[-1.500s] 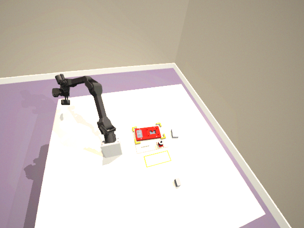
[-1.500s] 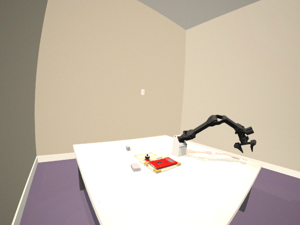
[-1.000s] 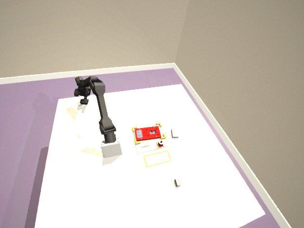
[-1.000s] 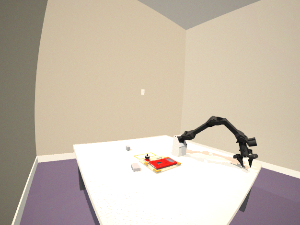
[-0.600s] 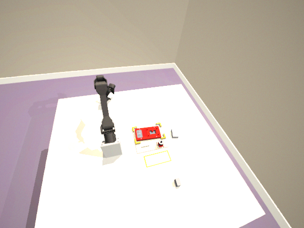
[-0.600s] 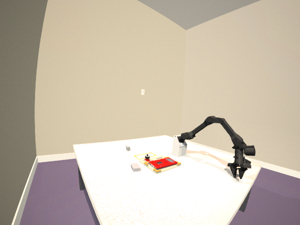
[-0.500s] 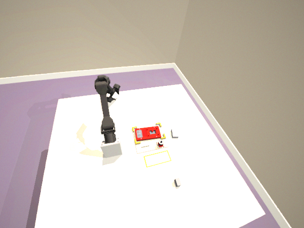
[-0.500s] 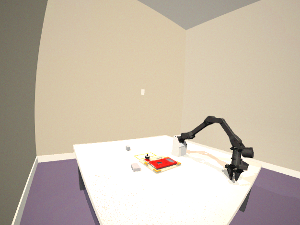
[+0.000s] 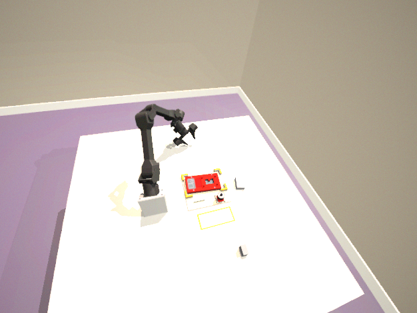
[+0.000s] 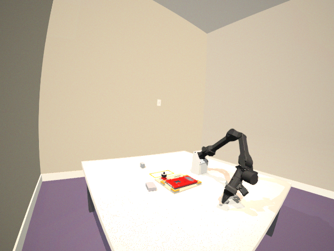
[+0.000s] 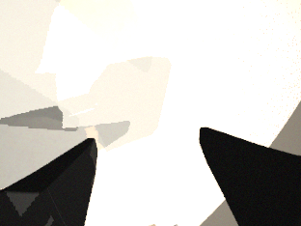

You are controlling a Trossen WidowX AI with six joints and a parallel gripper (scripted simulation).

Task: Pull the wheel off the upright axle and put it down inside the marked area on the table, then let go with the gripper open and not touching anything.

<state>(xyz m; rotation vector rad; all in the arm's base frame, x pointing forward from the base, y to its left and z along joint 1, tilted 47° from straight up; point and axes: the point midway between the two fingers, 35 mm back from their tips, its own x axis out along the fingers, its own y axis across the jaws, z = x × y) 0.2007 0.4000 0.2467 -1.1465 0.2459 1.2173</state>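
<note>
Now: gripper tip 440 mm to the left of the dark wheel, 120 mm short of it and 10 mm below it. Round my gripper tip: axle (440 mm to the right, 130 mm ahead, 10 mm above).
</note>
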